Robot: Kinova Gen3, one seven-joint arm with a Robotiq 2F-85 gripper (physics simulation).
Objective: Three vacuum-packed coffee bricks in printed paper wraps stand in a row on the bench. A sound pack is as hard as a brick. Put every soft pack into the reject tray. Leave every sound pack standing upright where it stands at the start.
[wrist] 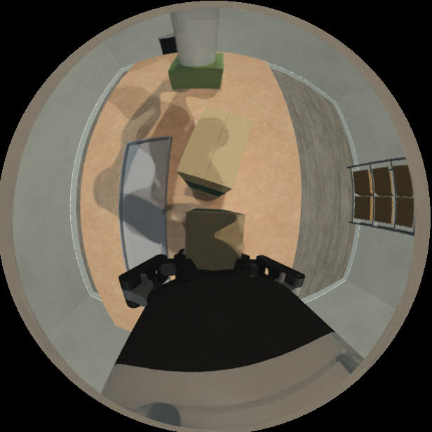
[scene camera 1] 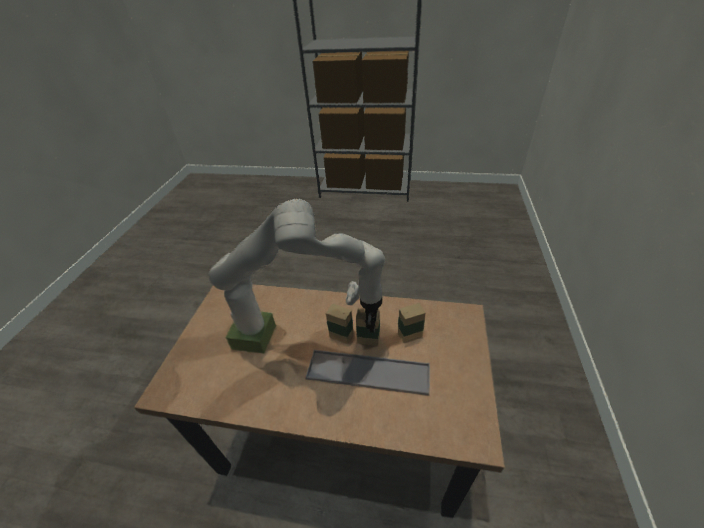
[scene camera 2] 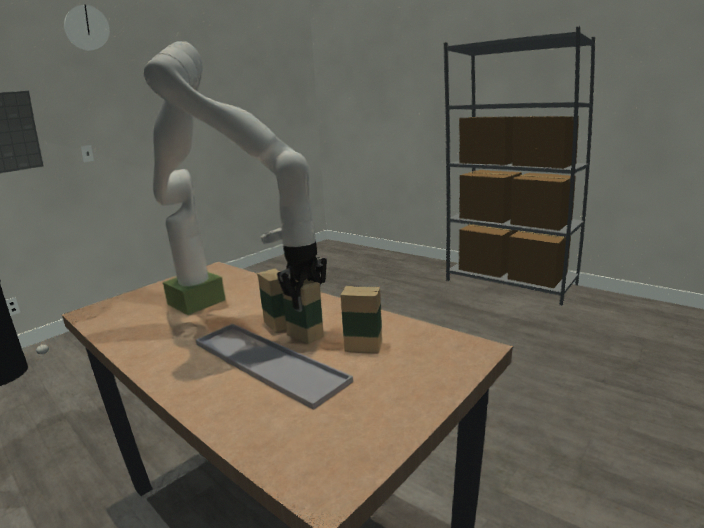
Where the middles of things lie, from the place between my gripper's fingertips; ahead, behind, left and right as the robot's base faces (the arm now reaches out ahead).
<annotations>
I see the grey reject tray [scene camera 2: 299, 376] 10 mm ahead of my hand, 140 mm to the right of it and 100 mm below it.
</annotations>
